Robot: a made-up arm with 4 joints. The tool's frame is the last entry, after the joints.
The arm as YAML. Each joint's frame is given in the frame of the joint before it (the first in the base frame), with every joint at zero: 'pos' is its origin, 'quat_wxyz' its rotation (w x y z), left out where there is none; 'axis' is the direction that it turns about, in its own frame. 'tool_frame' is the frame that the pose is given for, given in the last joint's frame.
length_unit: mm
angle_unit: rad
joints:
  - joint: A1
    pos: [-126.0, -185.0, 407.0]
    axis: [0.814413, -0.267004, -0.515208]
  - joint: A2
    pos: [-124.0, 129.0, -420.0]
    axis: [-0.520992, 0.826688, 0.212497]
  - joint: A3
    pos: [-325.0, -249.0, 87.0]
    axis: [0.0, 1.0, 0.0]
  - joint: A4
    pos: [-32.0, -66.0, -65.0]
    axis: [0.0, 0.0, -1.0]
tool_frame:
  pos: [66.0, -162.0, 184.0]
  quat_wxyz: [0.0, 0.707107, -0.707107, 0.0]
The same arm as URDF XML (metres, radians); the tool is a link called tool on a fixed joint. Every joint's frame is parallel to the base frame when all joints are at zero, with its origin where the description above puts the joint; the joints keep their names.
<robot name="arm">
  <joint name="tool_joint" type="fixed">
    <parent link="link4"/>
    <child link="tool"/>
    <origin xyz="0.066 -0.162 0.184" rpy="3.1416 0 -1.5708"/>
  </joint>
  <joint name="A4" type="continuous">
    <parent link="link3"/>
    <child link="link4"/>
    <origin xyz="-0.032 -0.066 -0.065" rpy="0 0 0"/>
    <axis xyz="0 0 -1"/>
  </joint>
  <joint name="A3" type="continuous">
    <parent link="link2"/>
    <child link="link3"/>
    <origin xyz="-0.325 -0.249 0.087" rpy="0 0 0"/>
    <axis xyz="0 1 0"/>
  </joint>
  <joint name="A2" type="continuous">
    <parent link="link1"/>
    <child link="link2"/>
    <origin xyz="-0.124 0.129 -0.42" rpy="0 0 0"/>
    <axis xyz="-0.520992 0.826688 0.212497"/>
  </joint>
  <joint name="A1" type="continuous">
    <parent link="base"/>
    <child link="link1"/>
    <origin xyz="-0.126 -0.185 0.407" rpy="0 0 0"/>
    <axis xyz="0.814413 -0.267004 -0.515208"/>
  </joint>
  <link name="base"/>
  <link name="link1"/>
  <link name="link2"/>
  <link name="link3"/>
  <link name="link4"/>
  <link name="tool"/>
</robot>

